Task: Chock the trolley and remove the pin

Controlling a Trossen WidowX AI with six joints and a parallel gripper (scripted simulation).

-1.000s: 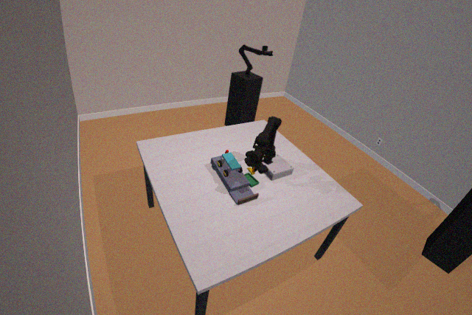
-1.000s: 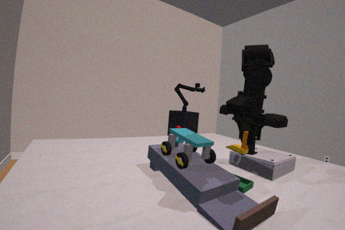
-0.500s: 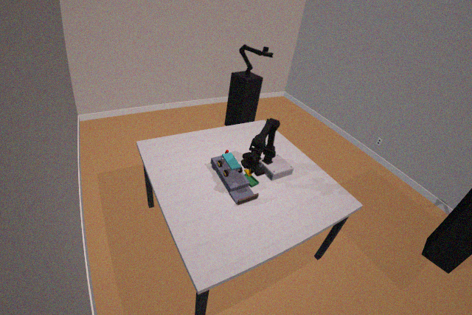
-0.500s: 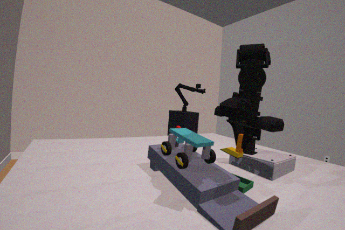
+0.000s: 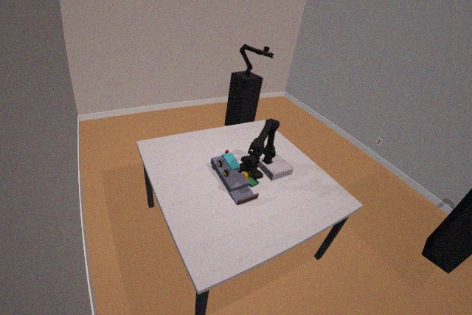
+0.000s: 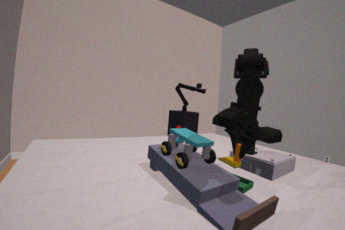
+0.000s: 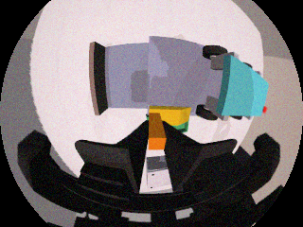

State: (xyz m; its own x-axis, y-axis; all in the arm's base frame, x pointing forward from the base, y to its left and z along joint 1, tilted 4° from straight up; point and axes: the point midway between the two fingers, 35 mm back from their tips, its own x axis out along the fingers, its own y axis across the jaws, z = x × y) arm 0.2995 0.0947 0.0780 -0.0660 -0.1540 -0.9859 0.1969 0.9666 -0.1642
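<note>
Right now the stop pin is 260 mm to the right of my gripper tip, 10 mm behind it and 10 mm above it. The rest, counted from my gripper tip: brown end stop 90 mm to the left, 90 mm below, 80 mm ahead; then yellow chock 20 mm to the right, 10 mm below; then green tray 130 mm below, 80 mm behind, 50 mm to the right.
</note>
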